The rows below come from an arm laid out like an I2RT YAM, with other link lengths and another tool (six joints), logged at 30 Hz.
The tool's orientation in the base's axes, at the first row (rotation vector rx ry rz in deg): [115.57 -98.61 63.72]
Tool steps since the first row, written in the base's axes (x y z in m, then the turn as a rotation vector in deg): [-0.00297 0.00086 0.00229 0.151 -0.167 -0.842]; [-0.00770 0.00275 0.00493 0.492 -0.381 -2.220]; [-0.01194 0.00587 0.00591 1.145 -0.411 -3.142]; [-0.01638 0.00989 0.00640 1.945 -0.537 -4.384]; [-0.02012 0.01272 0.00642 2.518 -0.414 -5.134]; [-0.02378 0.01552 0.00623 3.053 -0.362 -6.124]
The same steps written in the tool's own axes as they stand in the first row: [0.00095 0.00191 -0.00320 -0.460 0.131 0.728]; [0.00140 0.00509 -0.00796 -1.257 0.243 1.918]; [-0.00019 0.00794 -0.01220 -1.870 -0.105 2.801]; [-0.00277 0.01087 -0.01677 -2.635 -0.478 4.015]; [-0.00481 0.01359 -0.02000 -3.241 -0.838 4.655]; [-0.00697 0.01631 -0.02304 -3.961 -1.080 5.486]
